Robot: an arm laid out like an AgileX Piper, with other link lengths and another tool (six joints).
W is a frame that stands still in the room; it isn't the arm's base.
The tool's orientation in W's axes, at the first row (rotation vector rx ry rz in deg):
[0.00, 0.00, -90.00]
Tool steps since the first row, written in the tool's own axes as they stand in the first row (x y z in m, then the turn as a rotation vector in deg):
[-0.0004, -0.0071, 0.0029, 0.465, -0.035, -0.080]
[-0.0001, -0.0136, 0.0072, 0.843, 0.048, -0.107]
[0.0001, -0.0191, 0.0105, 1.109, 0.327, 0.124]
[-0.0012, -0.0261, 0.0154, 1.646, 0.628, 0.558]
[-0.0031, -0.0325, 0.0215, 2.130, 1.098, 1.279]
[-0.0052, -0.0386, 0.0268, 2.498, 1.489, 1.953]
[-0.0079, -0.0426, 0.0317, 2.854, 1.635, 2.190]
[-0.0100, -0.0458, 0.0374, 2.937, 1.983, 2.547]
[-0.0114, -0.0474, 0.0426, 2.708, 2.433, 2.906]
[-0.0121, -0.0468, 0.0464, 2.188, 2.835, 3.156]
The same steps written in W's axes. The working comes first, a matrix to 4 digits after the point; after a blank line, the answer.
The tool's axes in the first row as the columns of a matrix, in W's axes (used below as rounded here):
[0.0000, 1.0000, 0.0000]
[-1.0000, 0.0000, 0.0000]
[0.0000, 0.0000, 1.0000]

[-0.0071, 0.0004, 0.0029, -0.035, -0.465, -0.080]
[-0.0136, 0.0001, 0.0072, 0.048, -0.843, -0.107]
[-0.0191, -0.0001, 0.0105, 0.327, -1.109, 0.124]
[-0.0261, 0.0012, 0.0154, 0.628, -1.646, 0.558]
[-0.0325, 0.0031, 0.0215, 1.098, -2.130, 1.279]
[-0.0386, 0.0052, 0.0268, 1.489, -2.498, 1.953]
[-0.0426, 0.0079, 0.0317, 1.635, -2.854, 2.190]
[-0.0458, 0.0100, 0.0374, 1.983, -2.937, 2.547]
[-0.0474, 0.0114, 0.0426, 2.433, -2.708, 2.906]
[-0.0468, 0.0121, 0.0464, 2.835, -2.188, 3.156]

